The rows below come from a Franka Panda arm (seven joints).
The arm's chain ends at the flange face. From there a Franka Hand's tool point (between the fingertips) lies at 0.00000 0.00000 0.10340 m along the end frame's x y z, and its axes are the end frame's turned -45 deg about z.
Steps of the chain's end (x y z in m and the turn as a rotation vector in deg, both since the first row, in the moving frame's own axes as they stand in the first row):
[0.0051 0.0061 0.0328 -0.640 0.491 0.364]
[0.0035 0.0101 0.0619 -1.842 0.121 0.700]
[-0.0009 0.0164 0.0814 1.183 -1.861 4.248]
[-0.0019 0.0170 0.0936 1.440 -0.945 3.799]
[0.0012 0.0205 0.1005 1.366 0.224 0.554]
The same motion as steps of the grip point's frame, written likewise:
[-0.0009 0.0094 0.0328 -0.800 -0.105 0.364]
[-0.0069 0.0121 0.0618 -1.388 -1.217 0.700]
[-0.0130 0.0070 0.0813 2.152 -0.479 4.248]
[-0.0126 0.0077 0.0936 1.686 0.350 3.799]
[-0.0116 0.0139 0.1005 0.808 1.124 0.554]

